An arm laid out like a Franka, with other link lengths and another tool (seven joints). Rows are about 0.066 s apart.
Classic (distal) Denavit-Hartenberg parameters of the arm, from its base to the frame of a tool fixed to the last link. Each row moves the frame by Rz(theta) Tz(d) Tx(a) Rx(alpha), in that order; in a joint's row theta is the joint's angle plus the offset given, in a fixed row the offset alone. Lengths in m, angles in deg.
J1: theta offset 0; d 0.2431; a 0; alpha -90
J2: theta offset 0; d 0; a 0; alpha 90
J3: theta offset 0; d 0.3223; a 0.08; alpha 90
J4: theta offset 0; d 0; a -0.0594; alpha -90
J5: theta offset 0; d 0.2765; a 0; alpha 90
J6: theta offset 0; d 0; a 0.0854; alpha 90
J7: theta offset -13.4; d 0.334; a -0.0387; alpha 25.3
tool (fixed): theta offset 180; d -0.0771; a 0; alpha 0
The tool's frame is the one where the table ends.
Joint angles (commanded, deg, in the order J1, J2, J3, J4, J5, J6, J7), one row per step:
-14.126 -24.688 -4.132 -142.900 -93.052 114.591 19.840
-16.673 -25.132 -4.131 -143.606 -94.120 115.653 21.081
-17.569 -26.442 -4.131 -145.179 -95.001 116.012 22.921
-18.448 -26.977 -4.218 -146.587 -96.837 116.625 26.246
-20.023 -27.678 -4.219 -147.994 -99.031 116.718 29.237
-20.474 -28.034 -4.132 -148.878 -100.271 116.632 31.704
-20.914 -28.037 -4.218 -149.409 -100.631 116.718 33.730
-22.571 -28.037 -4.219 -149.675 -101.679 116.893 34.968
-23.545 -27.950 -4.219 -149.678 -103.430 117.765 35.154
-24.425 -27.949 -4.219 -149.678 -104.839 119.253 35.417
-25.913 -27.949 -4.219 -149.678 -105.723 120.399 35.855
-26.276 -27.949 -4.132 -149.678 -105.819 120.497 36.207
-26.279 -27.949 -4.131 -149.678 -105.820 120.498 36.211
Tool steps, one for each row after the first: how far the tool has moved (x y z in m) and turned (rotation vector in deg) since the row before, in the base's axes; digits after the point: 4 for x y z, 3 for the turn. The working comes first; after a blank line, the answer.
Tool pose at each row, in the base's axes (x y z in m, rotation vector in deg; the steps are taken from these numbers as rounded here):
0.2735 -0.3266 0.4487 24.723 -146.098 76.340
0.2614 -0.3358 0.4472 22.493 -146.444 76.559
0.2506 -0.3365 0.4448 21.085 -147.293 77.450
0.2442 -0.3379 0.4406 19.777 -148.443 79.192
0.2326 -0.3420 0.4396 17.547 -148.646 81.263
0.2281 -0.3420 0.4381 16.339 -149.304 82.859
0.2237 -0.3434 0.4339 14.765 -150.422 83.246
0.2152 -0.3492 0.4342 12.804 -150.203 83.911
0.2165 -0.3520 0.4369 13.927 -149.342 84.926
0.2196 -0.3535 0.4374 15.482 -149.272 85.457
0.2163 -0.3577 0.4370 15.238 -149.349 85.481
0.2149 -0.3586 0.4370 14.781 -149.506 85.611
0.2149 -0.3586 0.4370 14.778 -149.509 85.613

-0.0121 -0.0092 -0.0015 -0.187 -0.813 -1.305
-0.0108 -0.0007 -0.0024 -0.254 -1.371 -0.430
-0.0064 -0.0014 -0.0042 -0.569 -1.986 -0.030
-0.0116 -0.0041 -0.0010 -1.186 -1.619 -0.793
-0.0045 0.0000 -0.0015 -0.666 -1.534 -0.106
-0.0044 -0.0014 -0.0042 0.150 -1.425 -0.489
-0.0085 -0.0058 0.0003 -0.540 -0.633 -1.101
0.0013 -0.0028 0.0027 -0.825 0.485 0.657
0.0031 -0.0015 0.0005 -0.232 0.204 1.075
-0.0033 -0.0042 -0.0004 0.006 -0.131 -0.116
-0.0014 -0.0009 0.0000 -0.028 -0.296 -0.188
0.0000 0.0000 0.0000 0.000 -0.004 0.000

